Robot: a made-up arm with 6 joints. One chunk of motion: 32 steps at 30 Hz.
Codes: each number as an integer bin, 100 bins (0 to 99) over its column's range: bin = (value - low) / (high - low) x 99, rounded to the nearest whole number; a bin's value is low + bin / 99 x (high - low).
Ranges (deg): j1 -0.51..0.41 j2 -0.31..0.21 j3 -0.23..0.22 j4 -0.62..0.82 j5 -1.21..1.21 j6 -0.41..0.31
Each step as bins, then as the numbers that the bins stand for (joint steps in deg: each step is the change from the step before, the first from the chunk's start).
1 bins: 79 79 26 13 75 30
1 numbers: 0.224 0.105 -0.112 -0.431 0.623 -0.192
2 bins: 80 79 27 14 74 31
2 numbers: 0.233 0.105 -0.107 -0.416 0.599 -0.185
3 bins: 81 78 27 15 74 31
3 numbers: 0.243 0.100 -0.107 -0.402 0.599 -0.185
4 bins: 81 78 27 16 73 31
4 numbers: 0.243 0.100 -0.107 -0.387 0.574 -0.185
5 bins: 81 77 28 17 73 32
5 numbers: 0.243 0.094 -0.103 -0.373 0.574 -0.177
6 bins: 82 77 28 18 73 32
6 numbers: 0.252 0.094 -0.103 -0.358 0.574 -0.177
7 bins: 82 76 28 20 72 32
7 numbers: 0.252 0.089 -0.103 -0.329 0.550 -0.177
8 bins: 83 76 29 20 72 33
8 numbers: 0.261 0.089 -0.098 -0.329 0.550 -0.170
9 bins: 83 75 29 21 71 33
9 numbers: 0.261 0.084 -0.098 -0.315 0.526 -0.170
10 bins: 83 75 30 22 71 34
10 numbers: 0.261 0.084 -0.094 -0.300 0.526 -0.163
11 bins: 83 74 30 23 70 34
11 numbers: 0.261 0.079 -0.094 -0.285 0.501 -0.163
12 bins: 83 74 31 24 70 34
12 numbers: 0.261 0.079 -0.089 -0.271 0.501 -0.163
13 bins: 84 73 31 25 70 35
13 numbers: 0.271 0.073 -0.089 -0.256 0.501 -0.155
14 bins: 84 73 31 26 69 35
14 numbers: 0.271 0.073 -0.089 -0.242 0.477 -0.155
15 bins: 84 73 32 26 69 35
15 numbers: 0.271 0.073 -0.085 -0.242 0.477 -0.155
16 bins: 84 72 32 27 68 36
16 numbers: 0.271 0.068 -0.085 -0.227 0.452 -0.148
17 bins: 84 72 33 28 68 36
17 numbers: 0.271 0.068 -0.080 -0.213 0.452 -0.148
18 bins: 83 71 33 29 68 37
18 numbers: 0.261 0.063 -0.080 -0.198 0.452 -0.141
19 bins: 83 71 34 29 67 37
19 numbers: 0.261 0.063 -0.075 -0.198 0.428 -0.141
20 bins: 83 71 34 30 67 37
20 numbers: 0.261 0.063 -0.075 -0.184 0.428 -0.141
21 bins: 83 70 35 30 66 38
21 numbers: 0.261 0.058 -0.071 -0.184 0.403 -0.134
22 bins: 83 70 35 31 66 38
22 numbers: 0.261 0.058 -0.071 -0.169 0.403 -0.134
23 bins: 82 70 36 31 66 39
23 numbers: 0.252 0.058 -0.066 -0.169 0.403 -0.126
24 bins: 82 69 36 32 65 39
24 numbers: 0.252 0.052 -0.066 -0.155 0.379 -0.126
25 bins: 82 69 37 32 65 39
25 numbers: 0.252 0.052 -0.062 -0.155 0.379 -0.126
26 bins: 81 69 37 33 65 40
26 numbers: 0.243 0.052 -0.062 -0.140 0.379 -0.119
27 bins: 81 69 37 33 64 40
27 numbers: 0.243 0.052 -0.062 -0.140 0.354 -0.119
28 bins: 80 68 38 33 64 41
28 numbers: 0.233 0.047 -0.057 -0.140 0.354 -0.112
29 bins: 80 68 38 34 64 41
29 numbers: 0.233 0.047 -0.057 -0.125 0.354 -0.112
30 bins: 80 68 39 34 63 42
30 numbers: 0.233 0.047 -0.053 -0.125 0.330 -0.105
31 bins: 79 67 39 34 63 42
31 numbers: 0.224 0.042 -0.053 -0.125 0.330 -0.105
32 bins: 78 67 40 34 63 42
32 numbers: 0.215 0.042 -0.048 -0.125 0.330 -0.105
